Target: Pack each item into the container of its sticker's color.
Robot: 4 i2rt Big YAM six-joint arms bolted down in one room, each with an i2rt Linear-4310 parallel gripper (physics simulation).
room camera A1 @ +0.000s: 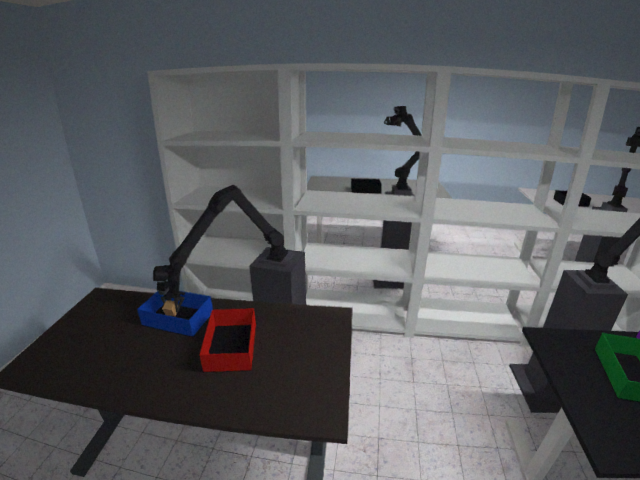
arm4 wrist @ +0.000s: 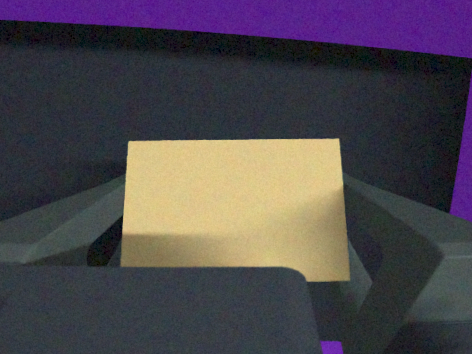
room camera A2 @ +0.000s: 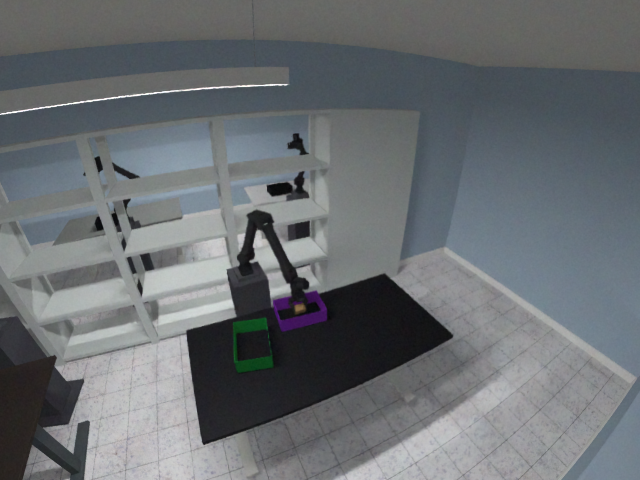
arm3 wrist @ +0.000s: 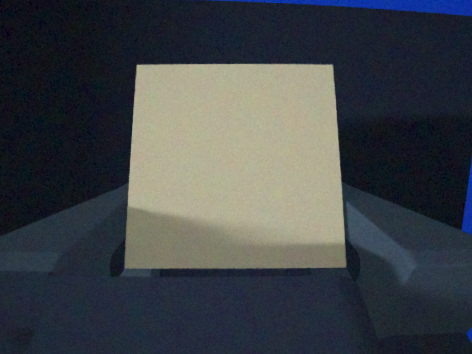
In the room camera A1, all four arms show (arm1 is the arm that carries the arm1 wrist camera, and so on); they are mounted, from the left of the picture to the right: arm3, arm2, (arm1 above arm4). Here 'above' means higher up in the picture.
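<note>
Arm3's gripper [arm3 wrist: 235, 215] [room camera A1: 172, 300] is shut on a tan box [arm3 wrist: 235, 150] [room camera A1: 169, 308], held upright inside the blue container [arm3 wrist: 440, 6] [room camera A1: 165, 323]. Arm4's gripper [arm4 wrist: 234, 225] is shut on a tan box [arm4 wrist: 232, 190] inside the purple container [arm4 wrist: 250, 15]; room camera A2 shows a tan box [room camera A2: 299, 308] under a gripper in the purple container [room camera A2: 305, 322]. The boxes' undersides and any stickers are hidden. Arm2's gripper [room camera A1: 391, 119] is raised behind the shelves, too small to read. Arm1 is partly cut off at the right edge of room camera A1, its gripper unclear.
A red container [room camera A1: 227, 361] stands right of the blue one on the brown table [room camera A1: 289, 413]. A green container [room camera A1: 630, 391] [room camera A2: 254, 364] stands on the black table [room camera A2: 320, 382]. White shelves [room camera A1: 438, 206] [room camera A2: 219, 170] separate these from back tables with black containers [room camera A1: 366, 186] [room camera A2: 279, 189].
</note>
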